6 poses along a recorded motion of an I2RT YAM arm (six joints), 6.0 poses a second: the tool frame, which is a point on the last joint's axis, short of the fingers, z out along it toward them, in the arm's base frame.
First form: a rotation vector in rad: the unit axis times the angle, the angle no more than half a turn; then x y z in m.
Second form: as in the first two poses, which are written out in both.
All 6 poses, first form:
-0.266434 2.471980 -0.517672 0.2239 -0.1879 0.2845
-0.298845 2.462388 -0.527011 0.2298 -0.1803 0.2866
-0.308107 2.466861 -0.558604 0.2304 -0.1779 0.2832
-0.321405 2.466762 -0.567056 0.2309 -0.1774 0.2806
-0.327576 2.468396 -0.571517 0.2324 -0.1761 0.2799
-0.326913 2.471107 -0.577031 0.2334 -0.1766 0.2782
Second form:
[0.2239 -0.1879 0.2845], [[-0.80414 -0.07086 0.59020], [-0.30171 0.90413 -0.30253], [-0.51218 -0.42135 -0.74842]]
[0.2298 -0.1803 0.2866], [[-0.79676 -0.09018 0.59753], [-0.32685 0.89600 -0.30060], [-0.50828 -0.43481 -0.74337]]
[0.2304 -0.1779 0.2832], [[-0.80220 -0.09149 0.59000], [-0.33674 0.88535 -0.32056], [-0.49303 -0.45583 -0.74104]]
[0.2309 -0.1774 0.2806], [[-0.80179 -0.09930 0.58929], [-0.34666 0.88051 -0.32330], [-0.48678 -0.46351 -0.74041]]
[0.2324 -0.1761 0.2799], [[-0.80258 -0.10318 0.58755], [-0.35091 0.87815 -0.32513], [-0.48242 -0.46712 -0.74100]]
[0.2334 -0.1766 0.2782], [[-0.80484 -0.10226 0.58462], [-0.35059 0.87672 -0.32931], [-0.47887 -0.47000 -0.74147]]

